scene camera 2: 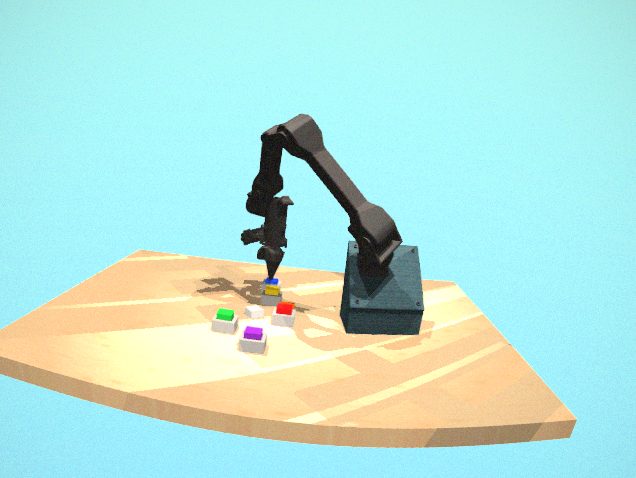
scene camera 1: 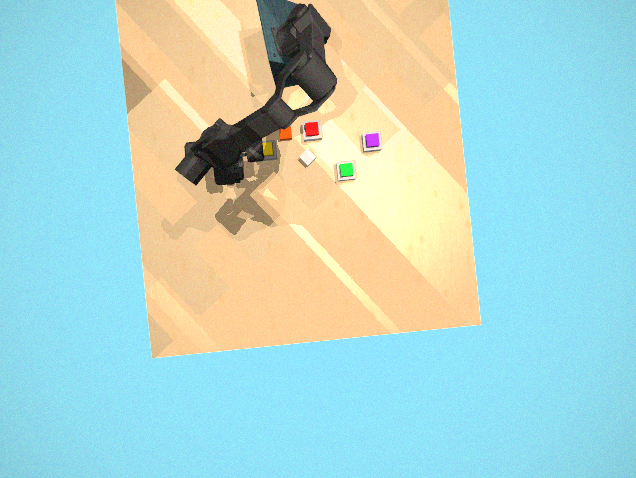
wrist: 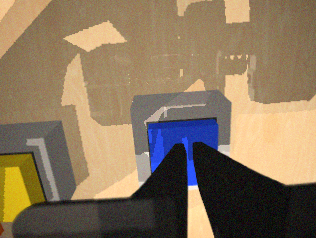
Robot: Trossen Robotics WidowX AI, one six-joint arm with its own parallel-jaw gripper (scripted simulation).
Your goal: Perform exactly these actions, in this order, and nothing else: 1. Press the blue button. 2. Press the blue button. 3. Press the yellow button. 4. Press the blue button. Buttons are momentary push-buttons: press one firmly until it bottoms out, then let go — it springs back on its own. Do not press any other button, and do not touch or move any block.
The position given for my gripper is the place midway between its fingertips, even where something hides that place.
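Note:
My gripper (scene camera 1: 231,158), (scene camera 2: 270,279) and (wrist: 188,151) is visible, as is a blue button (wrist: 162,136).

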